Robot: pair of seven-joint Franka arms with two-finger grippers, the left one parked.
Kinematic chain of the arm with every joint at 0, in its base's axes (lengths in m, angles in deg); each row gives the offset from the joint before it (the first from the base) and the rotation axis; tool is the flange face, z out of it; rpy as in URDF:
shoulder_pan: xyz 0 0 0.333 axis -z
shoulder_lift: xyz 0 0 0 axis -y
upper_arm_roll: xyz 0 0 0.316 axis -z
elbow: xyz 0.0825 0 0 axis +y
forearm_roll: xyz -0.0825 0 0.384 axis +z
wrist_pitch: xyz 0 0 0 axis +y
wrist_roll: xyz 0.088 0 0 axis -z
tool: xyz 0 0 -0.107 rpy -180 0 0
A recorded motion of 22 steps. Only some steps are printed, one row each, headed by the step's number.
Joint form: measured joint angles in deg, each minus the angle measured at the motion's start. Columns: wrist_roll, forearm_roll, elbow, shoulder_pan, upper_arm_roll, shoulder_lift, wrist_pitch.
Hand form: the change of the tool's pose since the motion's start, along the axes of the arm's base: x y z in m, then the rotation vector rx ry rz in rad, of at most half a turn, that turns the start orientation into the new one. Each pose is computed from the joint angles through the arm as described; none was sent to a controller.
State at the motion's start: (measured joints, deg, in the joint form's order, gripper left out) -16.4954 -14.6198 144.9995 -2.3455 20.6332 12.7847 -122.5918
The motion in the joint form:
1: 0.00 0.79 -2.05 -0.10 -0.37 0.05 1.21
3: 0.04 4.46 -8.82 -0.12 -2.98 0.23 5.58
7: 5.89 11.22 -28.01 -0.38 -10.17 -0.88 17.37
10: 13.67 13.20 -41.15 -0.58 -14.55 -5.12 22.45
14: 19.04 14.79 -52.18 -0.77 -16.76 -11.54 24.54
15: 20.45 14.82 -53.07 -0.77 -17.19 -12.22 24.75
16: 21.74 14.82 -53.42 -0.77 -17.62 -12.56 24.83
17: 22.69 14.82 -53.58 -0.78 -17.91 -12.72 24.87
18: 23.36 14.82 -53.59 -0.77 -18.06 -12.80 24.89
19: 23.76 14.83 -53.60 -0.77 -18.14 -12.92 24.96
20: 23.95 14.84 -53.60 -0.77 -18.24 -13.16 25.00
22: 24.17 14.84 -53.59 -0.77 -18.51 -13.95 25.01
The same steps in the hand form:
1: 0.0090 -0.0004 0.0137 0.0008 -0.0166 -0.0062
3: 0.0377 0.0100 0.0612 0.0194 -0.0696 -0.0167
7: 0.0942 0.0621 0.1937 0.0546 -0.1982 -0.0693
10: 0.1278 0.1048 0.2601 0.0580 -0.2718 -0.1386
14: 0.1645 0.1316 0.2896 0.0755 -0.3176 -0.1951
15: 0.1680 0.1361 0.2901 0.0752 -0.3181 -0.2123
16: 0.1698 0.1405 0.2896 0.0749 -0.3172 -0.2274
17: 0.1706 0.1435 0.2893 0.0747 -0.3167 -0.2389
18: 0.1709 0.1449 0.2885 0.0742 -0.3154 -0.2482
19: 0.1714 0.1457 0.2873 0.0738 -0.3124 -0.2539
20: 0.1726 0.1468 0.2849 0.0732 -0.3075 -0.2557
22: 0.1764 0.1497 0.2769 0.0712 -0.2935 -0.2551

